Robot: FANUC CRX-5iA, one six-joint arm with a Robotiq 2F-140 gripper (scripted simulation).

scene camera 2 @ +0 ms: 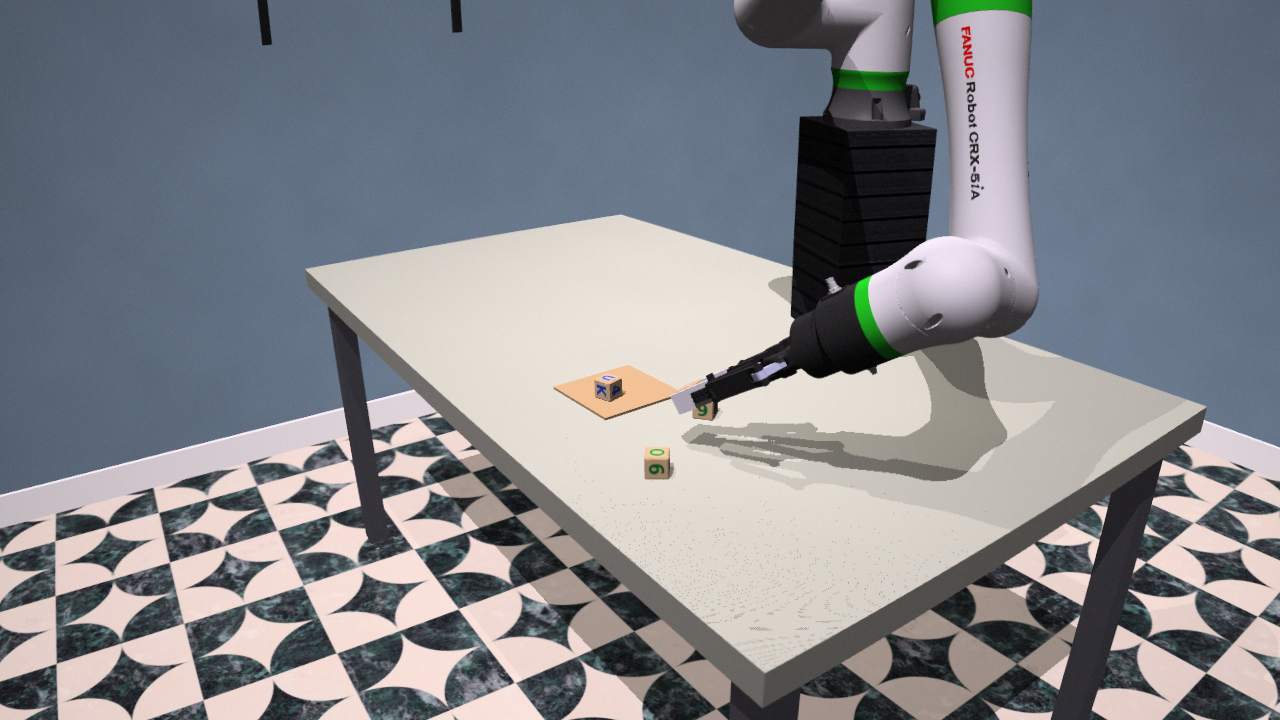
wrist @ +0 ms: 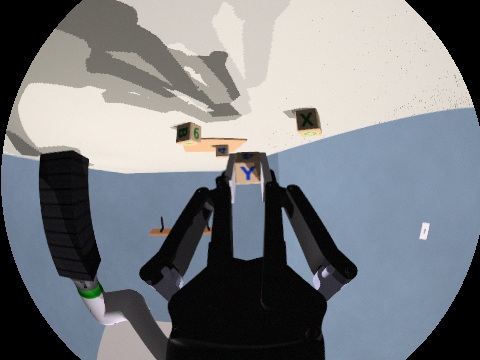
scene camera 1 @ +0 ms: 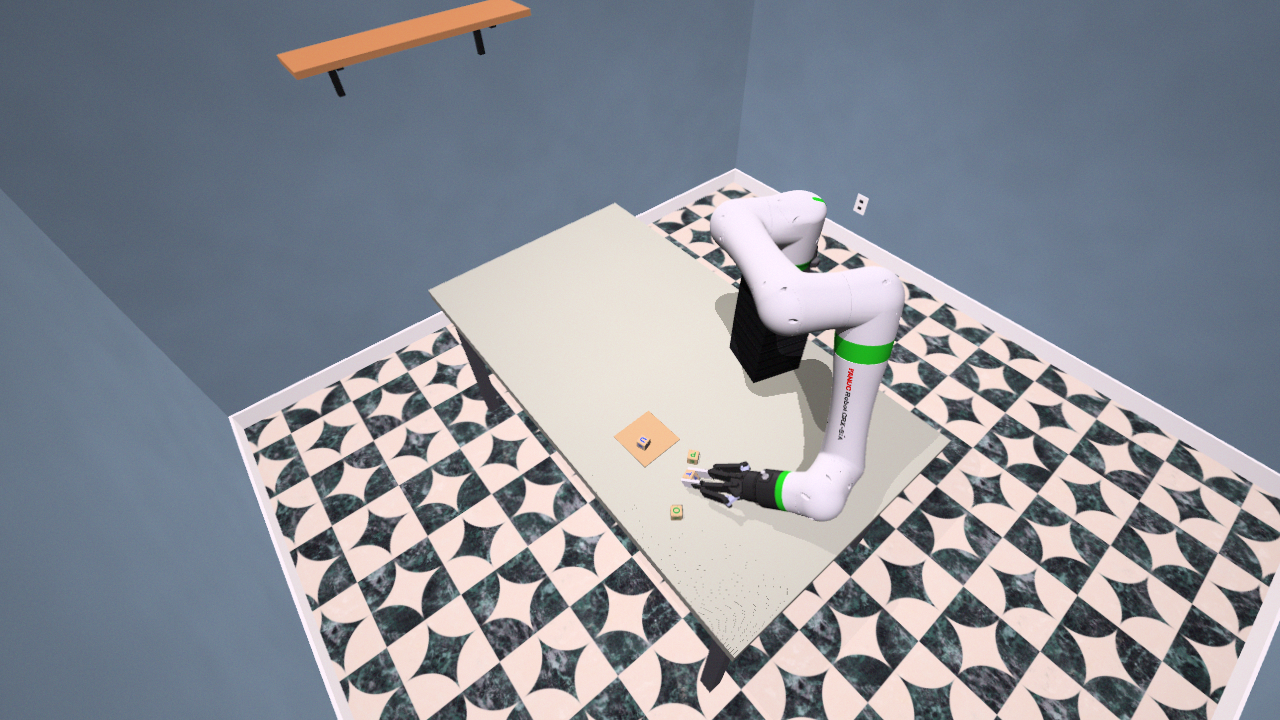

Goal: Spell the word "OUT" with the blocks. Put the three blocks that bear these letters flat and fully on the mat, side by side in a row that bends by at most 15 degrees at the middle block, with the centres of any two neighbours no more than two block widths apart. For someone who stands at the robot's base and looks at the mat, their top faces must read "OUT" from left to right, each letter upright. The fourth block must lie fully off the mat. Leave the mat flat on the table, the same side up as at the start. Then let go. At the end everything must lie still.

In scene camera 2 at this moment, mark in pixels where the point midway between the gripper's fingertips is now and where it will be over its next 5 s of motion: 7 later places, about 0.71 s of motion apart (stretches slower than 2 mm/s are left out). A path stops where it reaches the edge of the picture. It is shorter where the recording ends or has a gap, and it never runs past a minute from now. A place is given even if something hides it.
My gripper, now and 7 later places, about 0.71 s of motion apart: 684, 399; 684, 427; 684, 429; 684, 399; 698, 400; 695, 386; 697, 375; 697, 386
